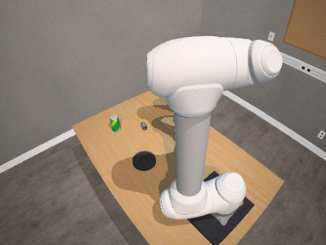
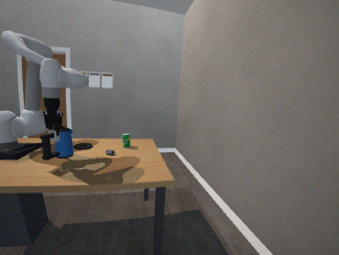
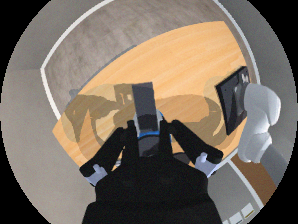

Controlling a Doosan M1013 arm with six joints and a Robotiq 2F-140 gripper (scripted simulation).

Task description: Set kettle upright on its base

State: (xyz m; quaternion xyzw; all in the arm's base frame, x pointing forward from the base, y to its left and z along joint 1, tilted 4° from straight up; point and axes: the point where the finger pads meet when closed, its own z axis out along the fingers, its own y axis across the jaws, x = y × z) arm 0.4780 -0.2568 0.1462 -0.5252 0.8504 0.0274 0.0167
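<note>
The blue kettle is 5 cm below my hand, 2 cm to the left of it and 1 cm ahead of it. From my hand the other things lie so: round black base (36 cm to the left, 18 cm below, 5 cm ahead); then green can (42 cm ahead, 34 cm to the left, 13 cm below).
</note>
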